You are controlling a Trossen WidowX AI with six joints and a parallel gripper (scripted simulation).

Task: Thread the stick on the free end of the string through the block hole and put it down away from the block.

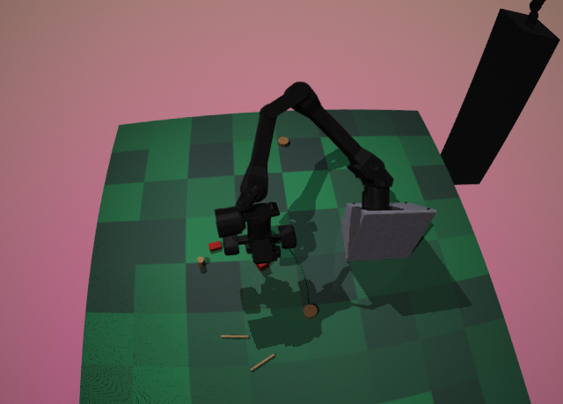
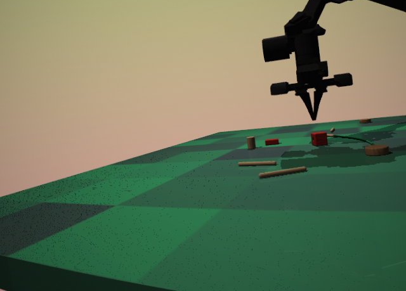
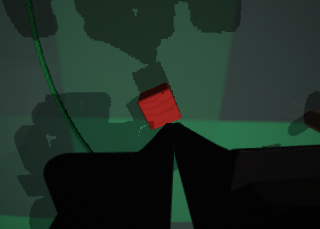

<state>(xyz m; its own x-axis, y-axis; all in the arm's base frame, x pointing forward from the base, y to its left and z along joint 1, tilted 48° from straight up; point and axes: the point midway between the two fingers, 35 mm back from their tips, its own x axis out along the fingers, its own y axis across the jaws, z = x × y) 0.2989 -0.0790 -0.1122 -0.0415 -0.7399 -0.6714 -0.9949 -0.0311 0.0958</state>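
The thin wooden stick is 2 cm behind my gripper tip, 14 cm to the right of it and 6 cm below it. The rest, counted from my gripper tip: wooden peg 17 cm ahead, 1 cm to the right, 4 cm below; round wooden button 13 cm behind, 16 cm to the left, 5 cm below; flat red piece 13 cm ahead, 6 cm to the right, 5 cm below.
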